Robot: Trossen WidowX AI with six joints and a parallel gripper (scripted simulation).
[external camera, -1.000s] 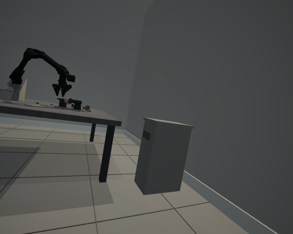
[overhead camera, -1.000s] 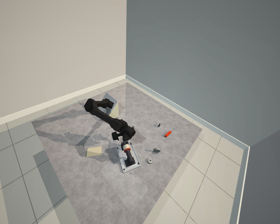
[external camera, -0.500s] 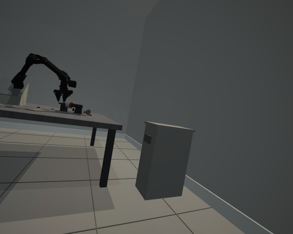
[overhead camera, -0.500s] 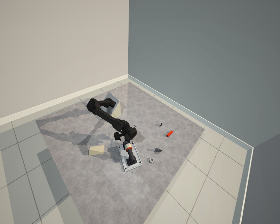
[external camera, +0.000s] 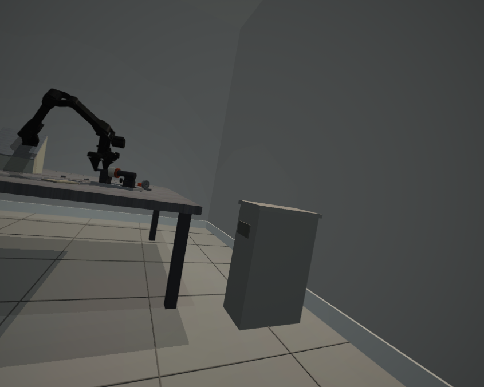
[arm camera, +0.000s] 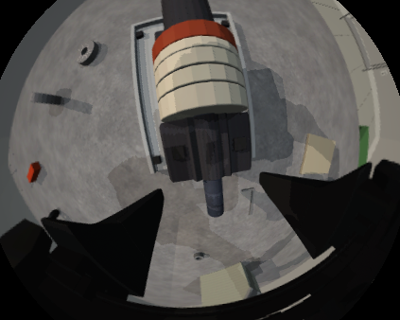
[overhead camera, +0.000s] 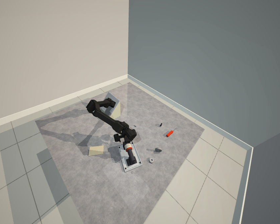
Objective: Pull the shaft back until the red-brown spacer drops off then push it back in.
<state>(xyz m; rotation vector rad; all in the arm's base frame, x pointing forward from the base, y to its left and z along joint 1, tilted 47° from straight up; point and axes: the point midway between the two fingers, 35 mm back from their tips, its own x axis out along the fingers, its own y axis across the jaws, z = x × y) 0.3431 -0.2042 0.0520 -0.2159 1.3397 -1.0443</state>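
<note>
Now: gripper tip 60 mm short of the dark shaft, 30 mm to the left of it and 10 mm below it. Also, from my gripper tip: black piece 140 mm ahead, 430 mm to the left, 50 mm below; beige card 150 mm behind, 210 mm to the right, 70 mm below; red-brown spacer 90 mm ahead, 50 mm to the right, 10 mm above.
</note>
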